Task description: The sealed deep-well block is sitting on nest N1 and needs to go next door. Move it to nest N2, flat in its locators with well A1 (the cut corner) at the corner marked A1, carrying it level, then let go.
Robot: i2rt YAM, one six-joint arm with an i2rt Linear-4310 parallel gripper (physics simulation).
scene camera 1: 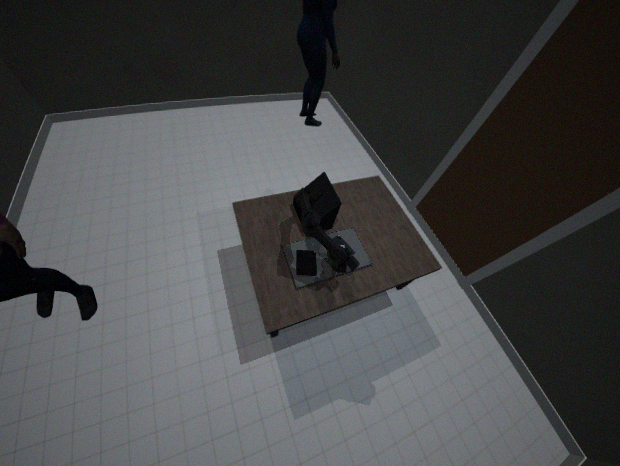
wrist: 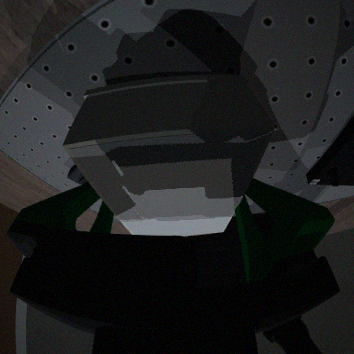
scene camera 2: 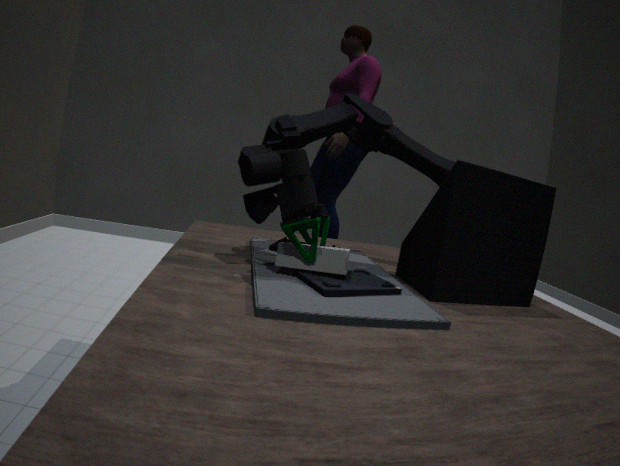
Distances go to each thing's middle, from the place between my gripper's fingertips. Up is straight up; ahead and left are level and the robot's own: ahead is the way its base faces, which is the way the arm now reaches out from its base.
Labels:
Now: the pale grey block [scene camera 2: 334, 260] right at my hand.

